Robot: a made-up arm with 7 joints. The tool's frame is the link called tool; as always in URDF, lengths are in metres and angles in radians. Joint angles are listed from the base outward.
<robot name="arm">
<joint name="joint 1" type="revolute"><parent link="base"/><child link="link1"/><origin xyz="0 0 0.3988"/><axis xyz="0 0 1"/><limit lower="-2.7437" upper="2.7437"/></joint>
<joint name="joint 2" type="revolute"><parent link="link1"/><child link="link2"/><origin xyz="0 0 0"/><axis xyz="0 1 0"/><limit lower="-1.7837" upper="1.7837"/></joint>
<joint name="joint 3" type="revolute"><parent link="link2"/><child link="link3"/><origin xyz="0 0 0.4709"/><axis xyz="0 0 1"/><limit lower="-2.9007" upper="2.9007"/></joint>
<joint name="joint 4" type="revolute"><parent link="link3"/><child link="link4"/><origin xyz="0.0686 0 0"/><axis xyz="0 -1 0"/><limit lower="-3.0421" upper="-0.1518"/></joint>
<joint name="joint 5" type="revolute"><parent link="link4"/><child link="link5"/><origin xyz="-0.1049 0 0.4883"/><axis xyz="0 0 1"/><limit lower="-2.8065" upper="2.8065"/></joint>
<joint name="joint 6" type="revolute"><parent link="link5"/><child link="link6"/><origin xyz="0 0 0"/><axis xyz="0 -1 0"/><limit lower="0.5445" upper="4.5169"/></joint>
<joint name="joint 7" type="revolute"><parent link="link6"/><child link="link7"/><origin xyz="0.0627 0 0"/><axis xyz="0 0 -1"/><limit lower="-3.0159" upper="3.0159"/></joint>
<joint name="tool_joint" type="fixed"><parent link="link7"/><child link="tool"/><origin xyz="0 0 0" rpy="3.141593 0 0"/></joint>
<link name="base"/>
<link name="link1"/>
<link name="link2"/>
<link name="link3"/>
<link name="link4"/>
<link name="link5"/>
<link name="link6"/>
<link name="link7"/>
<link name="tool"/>
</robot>
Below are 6 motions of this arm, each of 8 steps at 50 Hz.
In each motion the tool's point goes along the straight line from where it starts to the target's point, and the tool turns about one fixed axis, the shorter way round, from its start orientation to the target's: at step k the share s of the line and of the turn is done. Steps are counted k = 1, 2, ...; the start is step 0. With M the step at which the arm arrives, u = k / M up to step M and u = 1 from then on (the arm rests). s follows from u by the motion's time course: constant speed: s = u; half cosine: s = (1 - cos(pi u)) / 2; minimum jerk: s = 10 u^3 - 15 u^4 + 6 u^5.
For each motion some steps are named. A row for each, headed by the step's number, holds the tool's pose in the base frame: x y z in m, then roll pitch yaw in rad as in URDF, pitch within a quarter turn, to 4 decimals.
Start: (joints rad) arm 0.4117 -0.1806 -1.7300 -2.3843 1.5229 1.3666 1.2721
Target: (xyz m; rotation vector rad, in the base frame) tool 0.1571 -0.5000 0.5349 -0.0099 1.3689 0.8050
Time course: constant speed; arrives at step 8
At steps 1, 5, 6, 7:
1: 0.1248 -0.5106 0.5279 1.0155 0.9977 1.5258
5: 0.1433 -0.5045 0.5319 1.0411 1.0251 1.5699
6: 0.1479 -0.5030 0.5329 1.0480 1.0319 1.5814
7: 0.1525 -0.5015 0.5339 1.0552 1.0386 1.5932

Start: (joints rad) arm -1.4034 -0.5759 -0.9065 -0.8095 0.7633 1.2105 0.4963
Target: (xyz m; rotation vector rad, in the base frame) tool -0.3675 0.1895 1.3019 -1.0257 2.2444 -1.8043
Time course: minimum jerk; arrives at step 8
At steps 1, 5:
1: -0.3504 0.2227 1.3061 -1.8679 -0.4241 -2.6038
5: -0.3627 0.1988 1.3031 -1.8887 -0.3636 -2.5498

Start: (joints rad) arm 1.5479 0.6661 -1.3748 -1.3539 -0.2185 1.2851 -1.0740
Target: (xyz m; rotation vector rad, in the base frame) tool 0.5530 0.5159 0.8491 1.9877 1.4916 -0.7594
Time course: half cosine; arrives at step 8
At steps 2, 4, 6, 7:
2: 0.5814 0.4939 0.8593 2.8057 0.8222 1.0493
4: 0.5696 0.5030 0.8551 2.8971 0.8130 1.1291
6: 0.5579 0.5121 0.8508 2.9860 0.7989 1.2064
7: 0.5543 0.5149 0.8496 3.0126 0.7936 1.2294

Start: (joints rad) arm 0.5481 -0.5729 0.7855 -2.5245 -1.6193 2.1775 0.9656
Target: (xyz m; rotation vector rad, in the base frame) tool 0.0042 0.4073 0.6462 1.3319 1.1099 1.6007
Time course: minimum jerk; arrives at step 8
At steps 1, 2, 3, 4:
1: -0.0084 0.4097 0.6394 1.4851 -0.2922 1.8116
2: -0.0073 0.4095 0.6400 1.4853 -0.2955 1.8058
3: -0.0051 0.4090 0.6412 1.4859 -0.3019 1.7944
4: -0.0022 0.4085 0.6427 1.4868 -0.3104 1.7794

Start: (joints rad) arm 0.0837 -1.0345 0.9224 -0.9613 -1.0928 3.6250 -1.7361
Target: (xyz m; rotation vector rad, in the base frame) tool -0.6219 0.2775 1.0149 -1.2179 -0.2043 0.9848
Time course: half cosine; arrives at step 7
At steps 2, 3, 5, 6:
2: -0.6475 0.2725 0.9922 -1.1616 0.3006 0.8694
3: -0.6412 0.2737 0.9978 -1.1584 0.3162 0.8735
5: -0.6278 0.2763 1.0096 -1.1514 0.3490 0.8822
6: -0.6235 0.2772 1.0135 -1.1490 0.3597 0.8852

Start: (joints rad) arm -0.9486 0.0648 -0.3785 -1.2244 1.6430 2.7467 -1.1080
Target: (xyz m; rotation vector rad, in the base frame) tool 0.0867 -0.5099 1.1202 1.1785 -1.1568 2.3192
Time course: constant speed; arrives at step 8
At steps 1, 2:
1: 0.0948 -0.5478 1.1088 -0.9362 -1.0666 -3.0563
2: 0.0936 -0.5424 1.1104 -0.9472 -1.0416 -3.0449

